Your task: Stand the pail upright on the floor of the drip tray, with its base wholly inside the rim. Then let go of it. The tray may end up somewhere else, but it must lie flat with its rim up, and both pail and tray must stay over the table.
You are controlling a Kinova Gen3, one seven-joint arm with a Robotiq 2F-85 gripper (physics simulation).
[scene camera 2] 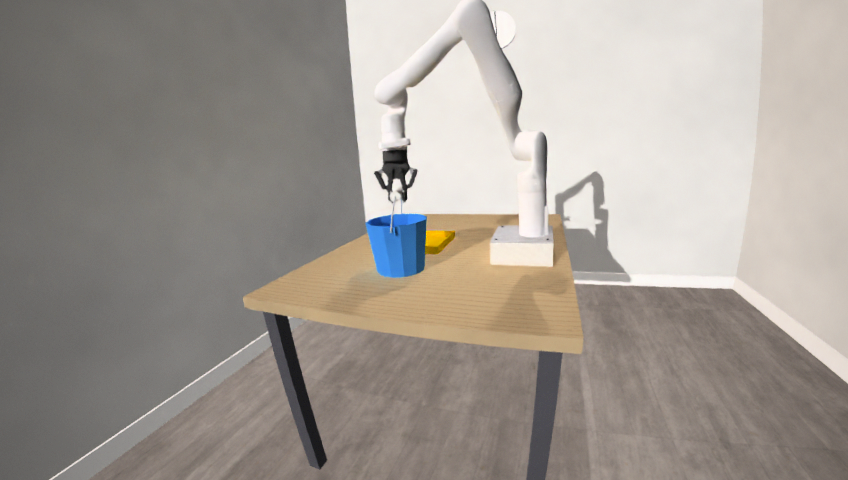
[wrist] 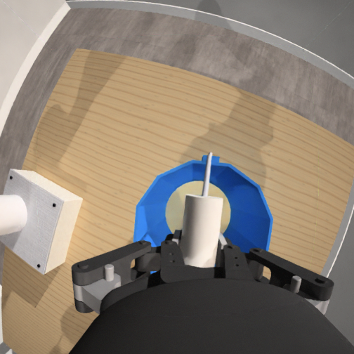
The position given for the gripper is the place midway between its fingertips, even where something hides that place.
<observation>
In view: the gripper (scene camera 2: 398, 202) and a blue pail (scene camera 2: 401, 253).
The gripper shows as well in the wrist view (wrist: 197, 240).
</observation>
